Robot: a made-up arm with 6 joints. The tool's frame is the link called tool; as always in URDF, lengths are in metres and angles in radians.
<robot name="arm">
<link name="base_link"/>
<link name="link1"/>
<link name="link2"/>
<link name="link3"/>
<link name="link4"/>
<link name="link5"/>
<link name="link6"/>
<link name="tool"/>
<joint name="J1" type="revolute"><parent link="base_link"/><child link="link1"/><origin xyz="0.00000 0.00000 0.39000"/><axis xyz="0 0 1"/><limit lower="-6.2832" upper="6.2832" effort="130" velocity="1.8"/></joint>
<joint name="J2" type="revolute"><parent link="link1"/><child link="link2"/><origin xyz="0.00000 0.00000 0.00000" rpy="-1.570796 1.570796 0.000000"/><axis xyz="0 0 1"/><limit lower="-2.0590" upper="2.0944" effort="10" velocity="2"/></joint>
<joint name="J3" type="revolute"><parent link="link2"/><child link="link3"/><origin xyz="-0.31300 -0.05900 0.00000" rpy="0.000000 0.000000 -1.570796"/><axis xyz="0 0 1"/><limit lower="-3.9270" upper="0.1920" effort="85" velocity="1.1"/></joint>
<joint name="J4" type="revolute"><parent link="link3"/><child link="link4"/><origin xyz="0.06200 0.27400 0.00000" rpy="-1.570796 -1.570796 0.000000"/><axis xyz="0 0 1"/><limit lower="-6.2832" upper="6.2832" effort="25" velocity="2.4"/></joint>
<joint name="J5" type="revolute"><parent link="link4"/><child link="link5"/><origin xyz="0.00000 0.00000 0.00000" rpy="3.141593 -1.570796 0.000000"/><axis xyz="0 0 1"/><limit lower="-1.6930" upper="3.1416" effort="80" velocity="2.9"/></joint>
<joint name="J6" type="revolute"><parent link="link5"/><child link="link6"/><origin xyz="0.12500 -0.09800 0.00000" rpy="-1.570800 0.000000 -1.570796"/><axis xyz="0 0 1"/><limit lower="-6.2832" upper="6.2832" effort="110" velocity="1.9"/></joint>
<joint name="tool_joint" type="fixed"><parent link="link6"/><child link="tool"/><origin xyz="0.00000 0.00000 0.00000"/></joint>
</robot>
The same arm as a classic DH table. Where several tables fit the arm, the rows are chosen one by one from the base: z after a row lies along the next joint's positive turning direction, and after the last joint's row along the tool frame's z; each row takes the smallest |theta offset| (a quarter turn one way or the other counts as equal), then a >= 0, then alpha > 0; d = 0 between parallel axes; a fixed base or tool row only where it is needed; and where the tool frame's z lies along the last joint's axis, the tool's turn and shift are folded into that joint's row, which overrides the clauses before.
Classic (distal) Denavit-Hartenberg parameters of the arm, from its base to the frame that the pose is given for. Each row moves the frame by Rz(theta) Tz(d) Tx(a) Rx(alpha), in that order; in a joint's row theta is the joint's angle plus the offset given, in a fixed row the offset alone. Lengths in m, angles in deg.
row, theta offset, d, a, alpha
J1, 0, 0.39, 0, -90
J2, -79.33, 0, 0.3185, 0
J3, 79.33, 0, 0.062, -90
J4, 0, 0.274, 0, 90
J5, 0, 0, 0.098, -90
J6, 0, 0.125, 0, 0
Joint limits (deg, base to tool): -360..360 -117.97..120 -225..11 -360..360 -97..180 -360..360

